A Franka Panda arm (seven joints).
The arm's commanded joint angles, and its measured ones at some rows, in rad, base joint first. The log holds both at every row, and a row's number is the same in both.
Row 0, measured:
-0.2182, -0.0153, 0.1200, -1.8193, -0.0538, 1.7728, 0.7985
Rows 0 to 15, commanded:
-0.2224, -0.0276, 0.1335, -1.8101, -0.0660, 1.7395, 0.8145
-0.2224, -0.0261, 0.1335, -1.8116, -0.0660, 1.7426, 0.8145
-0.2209, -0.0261, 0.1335, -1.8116, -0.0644, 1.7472, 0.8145
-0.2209, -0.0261, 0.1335, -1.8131, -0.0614, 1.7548, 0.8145
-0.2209, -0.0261, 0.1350, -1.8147, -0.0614, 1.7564, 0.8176
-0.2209, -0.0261, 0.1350, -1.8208, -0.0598, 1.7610, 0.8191
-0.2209, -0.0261, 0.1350, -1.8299, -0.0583, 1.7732, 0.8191
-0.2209, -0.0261, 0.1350, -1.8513, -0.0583, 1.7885, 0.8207
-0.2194, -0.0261, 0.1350, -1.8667, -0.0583, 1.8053, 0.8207
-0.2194, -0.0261, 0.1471, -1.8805, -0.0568, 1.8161, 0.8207
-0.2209, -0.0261, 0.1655, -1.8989, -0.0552, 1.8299, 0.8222
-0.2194, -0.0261, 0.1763, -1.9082, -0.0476, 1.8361, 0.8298
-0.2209, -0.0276, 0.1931, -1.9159, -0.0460, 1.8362, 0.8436
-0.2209, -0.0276, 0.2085, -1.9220, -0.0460, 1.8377, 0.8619
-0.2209, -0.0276, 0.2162, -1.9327, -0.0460, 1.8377, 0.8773
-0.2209, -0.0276, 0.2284, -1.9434, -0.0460, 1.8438, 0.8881
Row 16, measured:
-0.2141, -0.0124, 0.1906, -1.9036, -0.0513, 1.8189, 0.8408
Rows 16 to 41, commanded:
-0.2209, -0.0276, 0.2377, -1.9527, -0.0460, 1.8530, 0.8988
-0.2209, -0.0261, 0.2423, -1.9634, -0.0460, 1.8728, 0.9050
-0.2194, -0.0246, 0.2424, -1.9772, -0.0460, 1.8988, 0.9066
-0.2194, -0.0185, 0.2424, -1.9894, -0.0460, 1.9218, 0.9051
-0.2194, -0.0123, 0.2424, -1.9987, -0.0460, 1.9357, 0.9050
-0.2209, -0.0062, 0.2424, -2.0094, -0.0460, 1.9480, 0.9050
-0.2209, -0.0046, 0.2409, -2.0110, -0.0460, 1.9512, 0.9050
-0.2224, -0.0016, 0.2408, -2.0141, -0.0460, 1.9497, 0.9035
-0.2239, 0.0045, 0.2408, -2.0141, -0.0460, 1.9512, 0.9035
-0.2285, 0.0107, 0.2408, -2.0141, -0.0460, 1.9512, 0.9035
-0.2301, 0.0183, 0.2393, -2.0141, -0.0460, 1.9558, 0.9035
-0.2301, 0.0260, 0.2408, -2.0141, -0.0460, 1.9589, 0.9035
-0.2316, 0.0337, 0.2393, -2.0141, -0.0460, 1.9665, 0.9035
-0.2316, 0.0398, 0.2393, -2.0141, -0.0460, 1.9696, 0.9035
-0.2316, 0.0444, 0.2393, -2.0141, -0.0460, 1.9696, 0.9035
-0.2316, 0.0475, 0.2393, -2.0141, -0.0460, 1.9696, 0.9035
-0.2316, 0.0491, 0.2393, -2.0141, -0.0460, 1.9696, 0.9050
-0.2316, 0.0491, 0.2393, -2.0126, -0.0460, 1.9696, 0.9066
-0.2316, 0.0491, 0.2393, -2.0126, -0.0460, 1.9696, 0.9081
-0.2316, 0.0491, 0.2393, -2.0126, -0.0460, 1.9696, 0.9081
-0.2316, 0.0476, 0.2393, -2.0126, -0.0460, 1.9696, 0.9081
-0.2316, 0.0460, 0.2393, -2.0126, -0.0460, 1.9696, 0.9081
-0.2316, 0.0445, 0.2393, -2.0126, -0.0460, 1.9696, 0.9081
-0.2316, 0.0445, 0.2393, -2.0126, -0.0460, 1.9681, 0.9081
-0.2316, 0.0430, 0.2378, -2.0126, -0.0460, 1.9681, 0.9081
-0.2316, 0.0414, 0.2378, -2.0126, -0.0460, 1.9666, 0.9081
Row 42, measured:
-0.2243, 0.0531, 0.2313, -2.0086, -0.0513, 1.9555, 0.8932
